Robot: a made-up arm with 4 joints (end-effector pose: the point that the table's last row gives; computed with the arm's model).
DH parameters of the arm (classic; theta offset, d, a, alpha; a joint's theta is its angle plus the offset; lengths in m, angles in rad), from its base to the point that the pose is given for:
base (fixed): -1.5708 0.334 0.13 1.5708
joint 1: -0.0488 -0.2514 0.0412 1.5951
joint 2: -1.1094 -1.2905 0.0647 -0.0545
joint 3: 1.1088 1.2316 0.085 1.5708
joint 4: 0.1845 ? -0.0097 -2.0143
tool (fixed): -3.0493 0.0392 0 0
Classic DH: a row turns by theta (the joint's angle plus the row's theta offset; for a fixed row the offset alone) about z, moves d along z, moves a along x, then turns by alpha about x.
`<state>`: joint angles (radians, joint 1 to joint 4).
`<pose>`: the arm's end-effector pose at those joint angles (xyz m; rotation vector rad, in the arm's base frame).
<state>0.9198 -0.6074 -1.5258 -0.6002</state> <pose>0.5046 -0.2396 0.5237 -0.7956 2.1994 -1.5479</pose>
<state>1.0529 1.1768 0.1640 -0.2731</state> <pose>0.0569 -0.0696 0.2896 2.5556 0.0091 -0.2877</pose>
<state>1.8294 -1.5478 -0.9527 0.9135</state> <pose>0.5242 -0.0417 0.4091 0.0206 -0.2696 1.9874</pose>
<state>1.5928 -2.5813 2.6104 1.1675</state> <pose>0.0785 -0.0818 0.3290 -2.1376 -2.0080 0.6220</pose>
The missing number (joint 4, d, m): -0.1772
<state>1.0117 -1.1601 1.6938 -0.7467</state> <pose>0.1294 -0.1389 0.3721 1.9619 0.4410 -1.1542</pose>
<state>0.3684 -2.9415 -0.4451 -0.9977</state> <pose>0.4043 0.0746 0.3136 -1.7901 1.7278 0.2389</pose>
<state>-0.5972 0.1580 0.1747 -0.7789</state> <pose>0.0484 -0.2777 0.2591 -2.1515 -1.4756 0.5704</pose>
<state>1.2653 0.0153 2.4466 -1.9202</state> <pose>0.3511 -0.0562 0.2701 -1.9184 2.2204 0.7430</pose>
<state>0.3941 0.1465 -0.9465 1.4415</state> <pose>0.1657 -0.3911 0.5142 -0.6120 -1.5229 0.0887</pose>
